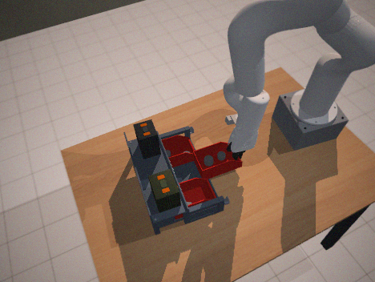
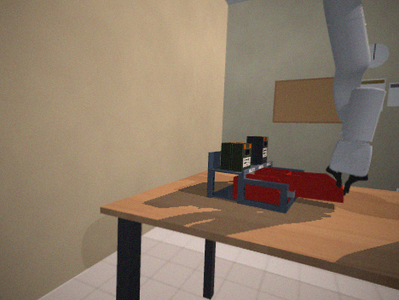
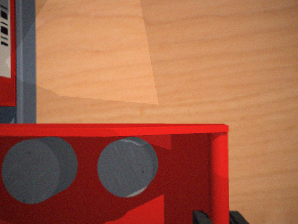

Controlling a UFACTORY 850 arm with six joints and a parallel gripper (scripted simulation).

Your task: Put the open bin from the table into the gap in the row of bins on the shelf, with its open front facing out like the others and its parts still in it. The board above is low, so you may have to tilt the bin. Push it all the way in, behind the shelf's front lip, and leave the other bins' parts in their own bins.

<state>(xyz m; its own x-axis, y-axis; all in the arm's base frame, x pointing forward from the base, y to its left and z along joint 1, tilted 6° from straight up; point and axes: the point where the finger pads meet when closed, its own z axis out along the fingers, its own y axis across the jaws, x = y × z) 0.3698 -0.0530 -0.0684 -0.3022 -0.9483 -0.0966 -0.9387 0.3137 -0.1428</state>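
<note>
My gripper is now 150 mm short of the grey disc, 150 mm to the left of it and 50 mm above it. Also, from my hand: blue-grey shelf: 250 mm ahead, 90 mm to the right.
</note>
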